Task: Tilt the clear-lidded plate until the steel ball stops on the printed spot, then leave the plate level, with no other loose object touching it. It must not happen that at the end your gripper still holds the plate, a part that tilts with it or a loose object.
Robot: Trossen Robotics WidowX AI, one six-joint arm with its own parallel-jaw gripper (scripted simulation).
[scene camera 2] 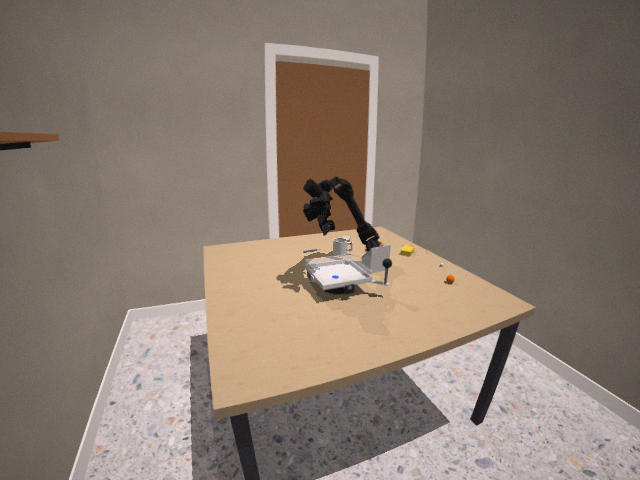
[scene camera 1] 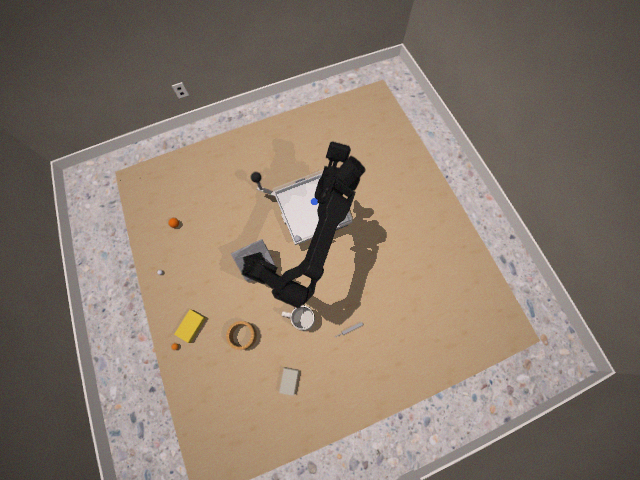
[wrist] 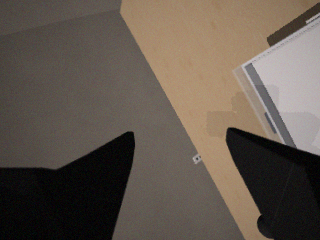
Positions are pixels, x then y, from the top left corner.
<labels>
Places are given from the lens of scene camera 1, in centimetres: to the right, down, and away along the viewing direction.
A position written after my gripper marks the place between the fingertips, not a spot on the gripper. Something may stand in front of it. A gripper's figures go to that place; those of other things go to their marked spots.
my gripper point(scene camera 1: 331, 161): 4, -25, 102
clear-lidded plate point(scene camera 1: 296, 200): -9, -15, 117
</labels>
